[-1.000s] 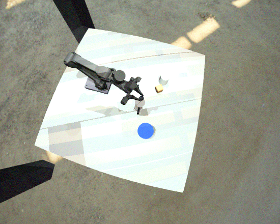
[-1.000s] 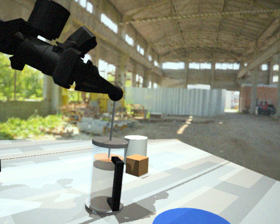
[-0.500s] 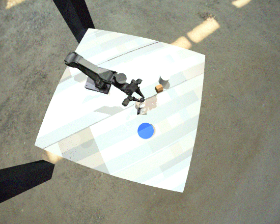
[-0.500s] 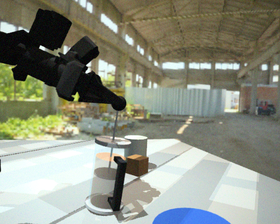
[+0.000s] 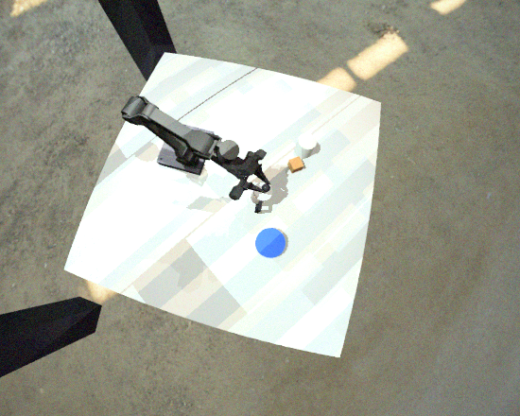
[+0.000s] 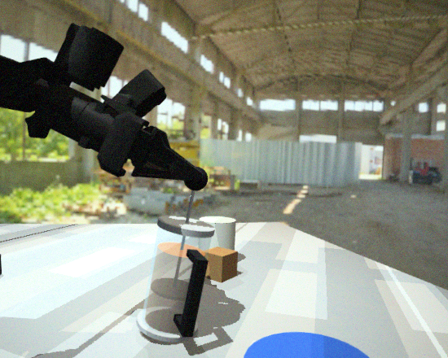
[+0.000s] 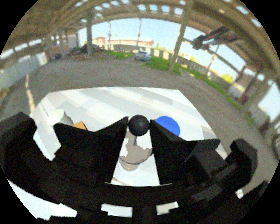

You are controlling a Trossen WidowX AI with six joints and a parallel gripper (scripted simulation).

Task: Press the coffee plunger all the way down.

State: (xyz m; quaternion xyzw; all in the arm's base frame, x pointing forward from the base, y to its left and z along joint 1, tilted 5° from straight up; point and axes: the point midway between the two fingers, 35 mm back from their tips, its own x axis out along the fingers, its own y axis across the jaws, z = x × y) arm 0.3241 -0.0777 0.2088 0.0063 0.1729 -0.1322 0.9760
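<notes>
The coffee press lies 100 mm below my gripper tip, 20 mm behind it and 10 mm to the right of it.
</notes>
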